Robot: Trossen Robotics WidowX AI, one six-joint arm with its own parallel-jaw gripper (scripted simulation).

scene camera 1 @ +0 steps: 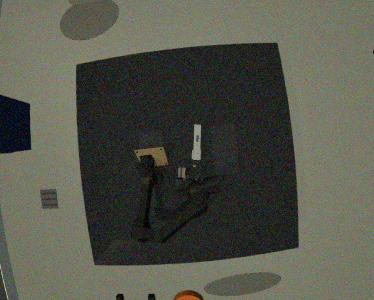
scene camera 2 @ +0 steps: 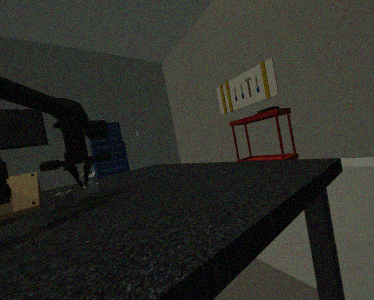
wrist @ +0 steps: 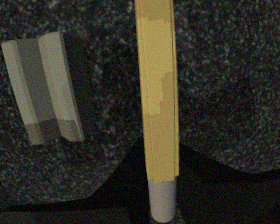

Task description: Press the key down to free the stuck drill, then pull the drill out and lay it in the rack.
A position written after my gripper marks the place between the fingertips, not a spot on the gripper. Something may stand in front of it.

In view: my gripper (scene camera 2: pixel 84 186) and a rack (wrist: pixel 52 89).
My gripper shows as well in the wrist view (wrist: pixel 152 142).
